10 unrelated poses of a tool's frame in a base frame.
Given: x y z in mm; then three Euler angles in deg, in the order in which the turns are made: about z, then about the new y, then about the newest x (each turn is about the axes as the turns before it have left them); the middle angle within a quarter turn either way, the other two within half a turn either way.
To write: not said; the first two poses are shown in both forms.
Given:
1: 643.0, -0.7, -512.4, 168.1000, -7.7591, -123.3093
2: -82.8, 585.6, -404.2, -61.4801, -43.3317, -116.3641
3: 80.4, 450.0, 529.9, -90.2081, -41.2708, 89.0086
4: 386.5, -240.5, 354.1, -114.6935, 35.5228, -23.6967
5: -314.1, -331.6, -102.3, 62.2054, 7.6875, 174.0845
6: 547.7, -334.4, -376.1, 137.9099, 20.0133, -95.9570
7: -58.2, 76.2, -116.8, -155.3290, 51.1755, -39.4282
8: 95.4, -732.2, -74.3, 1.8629, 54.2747, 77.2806
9: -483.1, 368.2, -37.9, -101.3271, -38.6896, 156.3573
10: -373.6, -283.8, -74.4, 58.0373, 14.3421, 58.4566
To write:
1: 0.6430, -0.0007, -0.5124, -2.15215, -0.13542, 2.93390
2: -0.0828, 0.5856, -0.4042, -2.03094, -0.75628, -1.07303
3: 0.0804, 0.4500, 0.5299, 1.55349, -0.72031, -1.57443
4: 0.3865, -0.2405, 0.3541, -0.41359, 0.61999, -2.00178
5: -0.3141, -0.3316, -0.1023, 3.03835, 0.13417, 1.08569
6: 0.5477, -0.3344, -0.3761, -1.67477, 0.34930, 2.40698
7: -0.0582, 0.0762, -0.1168, -0.68815, 0.89318, -2.71100
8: 0.0954, -0.7322, -0.0743, 1.34880, 0.94727, 0.03251
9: -0.4831, 0.3682, -0.0379, 2.72895, -0.67526, -1.76849
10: -0.3736, -0.2838, -0.0744, 1.02026, 0.25032, 1.01294
